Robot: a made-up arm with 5 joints.
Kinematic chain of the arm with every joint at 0, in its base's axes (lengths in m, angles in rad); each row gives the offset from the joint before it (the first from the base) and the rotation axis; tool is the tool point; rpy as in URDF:
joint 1: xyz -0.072 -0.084 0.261 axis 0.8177 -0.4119 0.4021
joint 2: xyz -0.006 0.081 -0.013 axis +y
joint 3: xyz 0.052 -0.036 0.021 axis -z
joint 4: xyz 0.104 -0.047 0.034 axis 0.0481 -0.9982 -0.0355
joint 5: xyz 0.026 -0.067 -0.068 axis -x
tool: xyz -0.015 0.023 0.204 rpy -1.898 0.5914 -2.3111
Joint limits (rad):
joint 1: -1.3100..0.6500
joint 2: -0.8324..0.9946
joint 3: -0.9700..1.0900
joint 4: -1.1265..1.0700
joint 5: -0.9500..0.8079
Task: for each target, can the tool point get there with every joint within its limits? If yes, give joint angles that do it. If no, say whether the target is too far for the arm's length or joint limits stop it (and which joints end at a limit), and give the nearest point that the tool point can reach.
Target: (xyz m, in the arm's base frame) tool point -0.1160 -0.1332 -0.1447
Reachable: no: joint limits stop it (at a limit: joint 1, joint 2, joint 3, joint 4) | nearest point 0.0117 -0.1725 0.0040 | short by 0.200 m
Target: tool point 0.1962 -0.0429 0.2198
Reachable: yes | joints -0.3419 0.4293 -0.2794 -0.6834 0.3696
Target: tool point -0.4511 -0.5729 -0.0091
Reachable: no: too far | nearest point -0.2017 -0.2995 0.1627 | short by 0.408 m
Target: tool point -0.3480 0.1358 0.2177
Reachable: no: joint limits stop it (at a limit: joint 1, joint 2, joint 3) | nearest point -0.2113 0.0007 0.3146 | short by 0.215 m
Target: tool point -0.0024 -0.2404 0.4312
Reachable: yes | joints 0.2511 -0.2240 0.0429 0.2707 -0.3706
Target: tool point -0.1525 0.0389 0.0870
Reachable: no: joint limits stop it (at a limit: joint 1, joint 2, joint 3, joint 4, joint 5) | nearest point -0.0339 0.0507 0.1902 | short by 0.158 m
